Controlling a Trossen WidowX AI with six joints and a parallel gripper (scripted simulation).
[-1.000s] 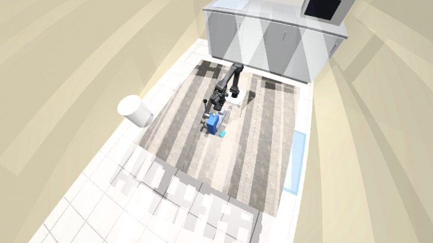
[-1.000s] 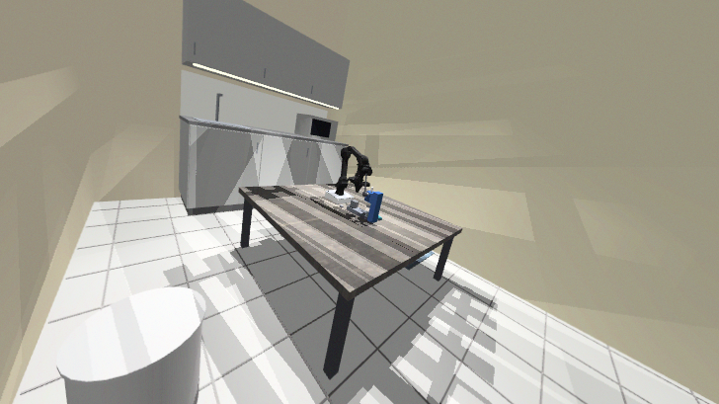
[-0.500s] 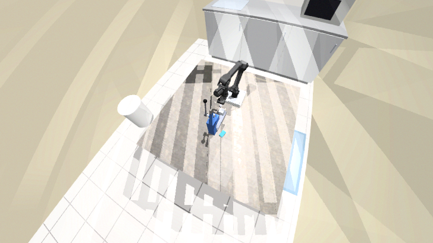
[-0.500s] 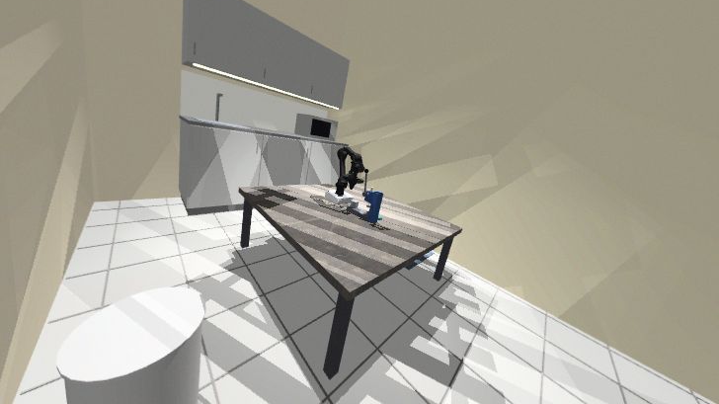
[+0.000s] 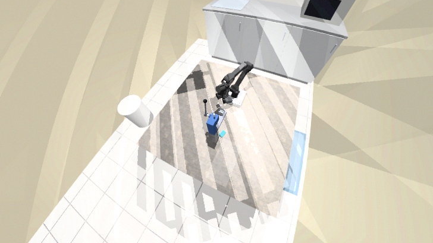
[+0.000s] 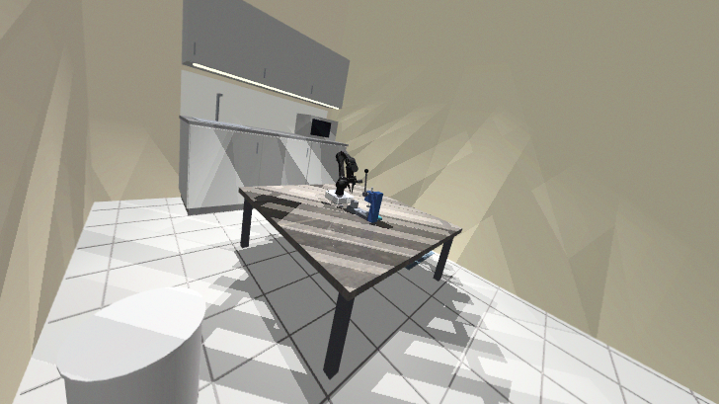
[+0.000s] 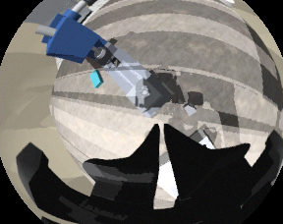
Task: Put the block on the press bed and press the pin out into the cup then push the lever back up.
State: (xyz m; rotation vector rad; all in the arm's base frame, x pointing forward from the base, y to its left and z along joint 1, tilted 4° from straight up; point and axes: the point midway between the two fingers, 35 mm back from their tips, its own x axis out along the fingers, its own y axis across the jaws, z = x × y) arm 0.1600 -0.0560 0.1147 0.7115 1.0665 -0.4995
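My gripper tip is now 50 mm short of the round pin, 10 mm to the left of it and 60 mm above it. The rest, counted from my gripper tip: small cup 240 mm ahead, 70 mm to the left, 120 mm below; grey lever 180 mm ahead, 80 mm to the right, 140 mm above.
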